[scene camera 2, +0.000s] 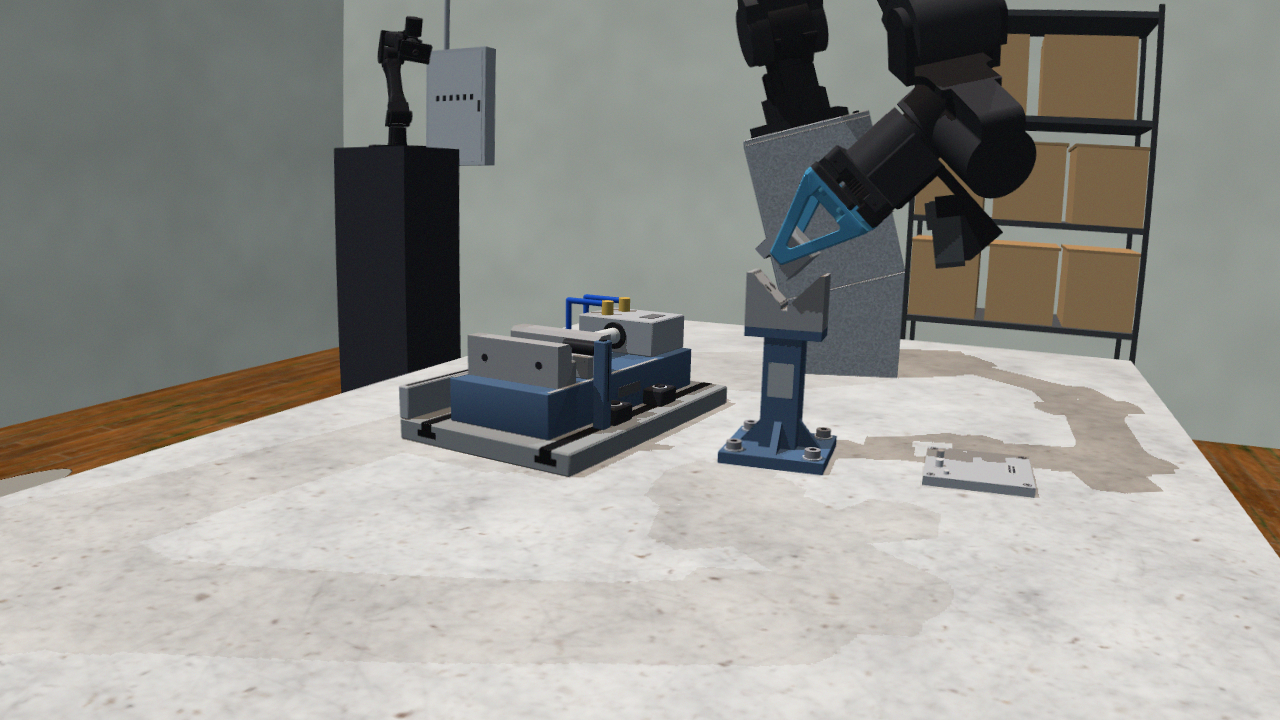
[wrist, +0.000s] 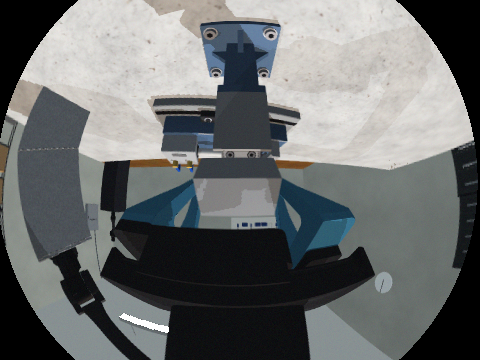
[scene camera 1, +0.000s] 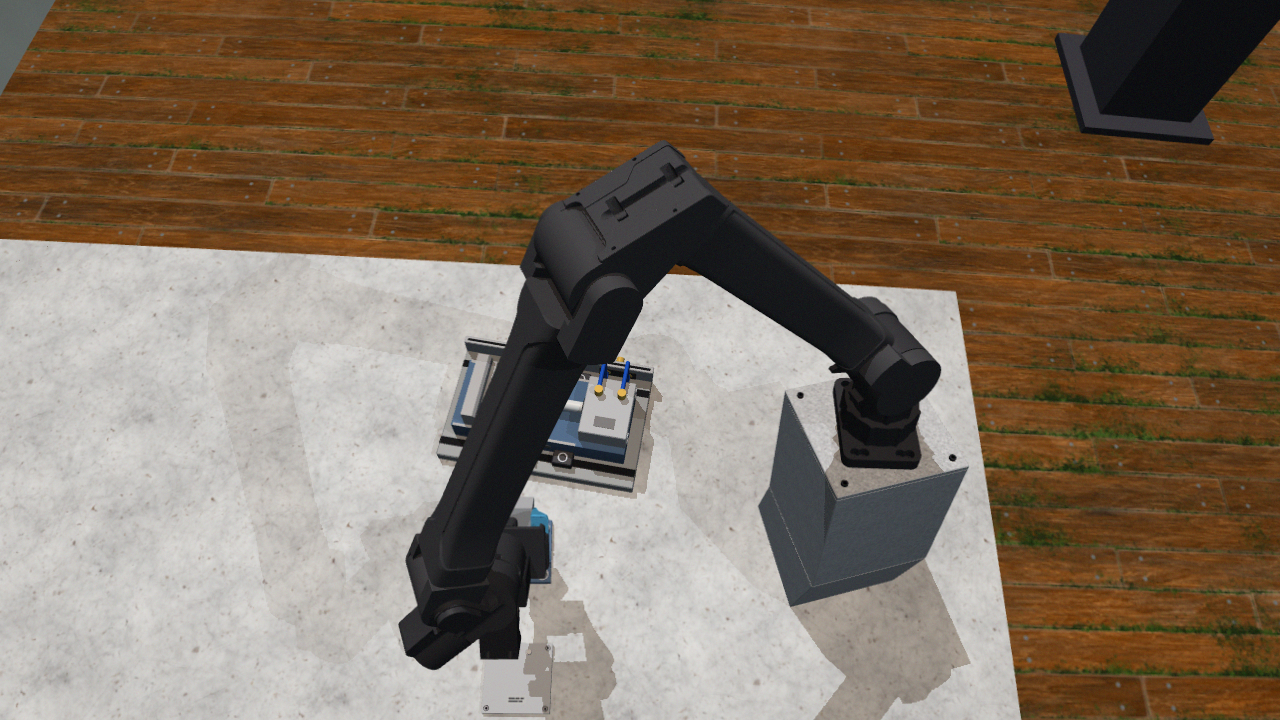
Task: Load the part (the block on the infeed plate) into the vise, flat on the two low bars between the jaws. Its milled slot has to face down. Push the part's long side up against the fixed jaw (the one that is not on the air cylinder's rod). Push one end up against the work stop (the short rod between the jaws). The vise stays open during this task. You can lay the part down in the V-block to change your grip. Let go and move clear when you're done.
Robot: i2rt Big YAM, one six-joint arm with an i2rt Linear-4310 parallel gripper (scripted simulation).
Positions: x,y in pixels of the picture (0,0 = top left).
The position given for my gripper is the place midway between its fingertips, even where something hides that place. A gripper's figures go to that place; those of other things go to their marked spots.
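An air cylinder [scene camera 2: 646,337] is 0.88 m from the lens. My gripper [scene camera 2: 782,256] is 0.76 m from the lens, and an infeed plate [scene camera 2: 969,470] is 0.76 m from the lens too. Then I see a grey part [scene camera 2: 787,271], which is 0.73 m from the lens; the grey part is nearer to the lens than the air cylinder. Taking the air cylinder and the infeed plate together, their marked spots are 0.34 m apart.
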